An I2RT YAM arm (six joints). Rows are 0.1 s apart.
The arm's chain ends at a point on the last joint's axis. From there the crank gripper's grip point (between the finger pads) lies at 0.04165 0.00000 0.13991 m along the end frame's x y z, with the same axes.
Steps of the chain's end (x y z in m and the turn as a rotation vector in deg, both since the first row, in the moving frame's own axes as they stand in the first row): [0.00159, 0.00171, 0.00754, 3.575, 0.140, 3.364]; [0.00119, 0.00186, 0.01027, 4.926, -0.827, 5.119]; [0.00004, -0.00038, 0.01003, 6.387, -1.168, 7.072]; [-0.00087, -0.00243, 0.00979, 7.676, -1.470, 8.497]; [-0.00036, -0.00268, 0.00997, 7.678, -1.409, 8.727]
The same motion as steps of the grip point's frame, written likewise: [0.00212, -0.00455, 0.00724, 3.575, 0.140, 3.364]; [-0.00046, -0.00654, 0.01050, 4.926, -0.827, 5.119]; [-0.00216, -0.01101, 0.01026, 6.387, -1.168, 7.072]; [-0.00352, -0.01525, 0.00997, 7.676, -1.470, 8.497]; [-0.00285, -0.01533, 0.01012, 7.678, -1.409, 8.727]
